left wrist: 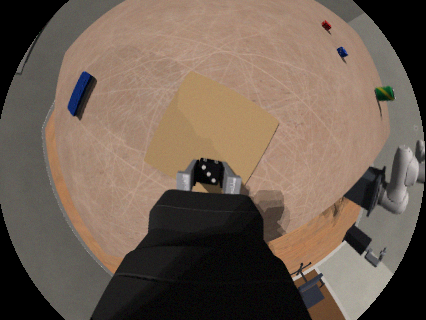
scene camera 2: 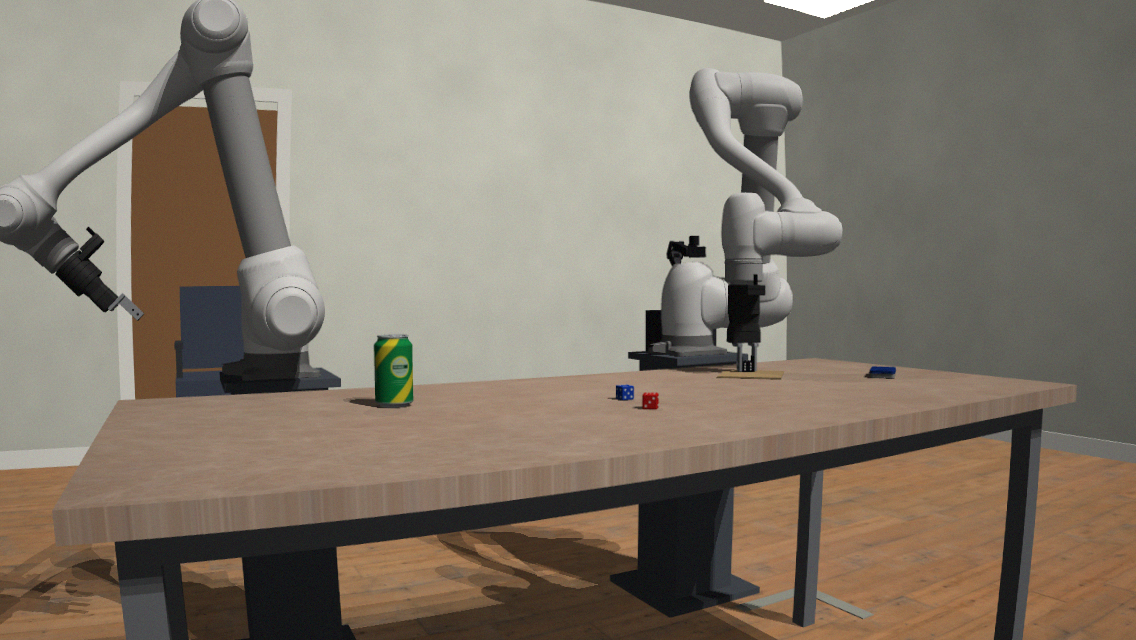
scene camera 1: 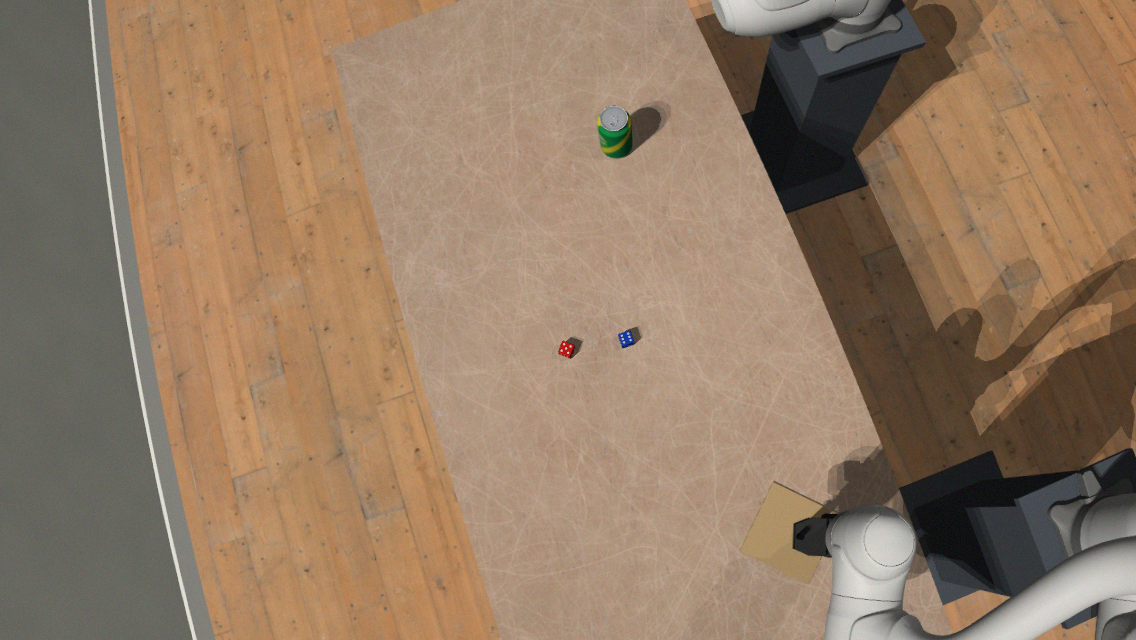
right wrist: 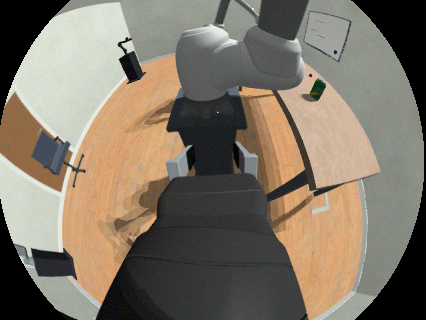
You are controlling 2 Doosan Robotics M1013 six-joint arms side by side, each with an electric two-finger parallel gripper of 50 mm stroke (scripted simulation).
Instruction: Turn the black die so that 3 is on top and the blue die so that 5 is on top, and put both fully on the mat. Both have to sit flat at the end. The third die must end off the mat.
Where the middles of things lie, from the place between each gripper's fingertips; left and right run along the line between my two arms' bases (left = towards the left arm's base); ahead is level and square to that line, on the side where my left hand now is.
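My left gripper point(scene camera 2: 746, 371) is 3 cm short of the tan mat point(scene camera 1: 769, 540), 1 cm to the left of it and 2 cm above it. The tan mat, counted from my right hand point(scene camera 2: 141, 317), is 128 cm to the left, 53 cm ahead and 16 cm below.
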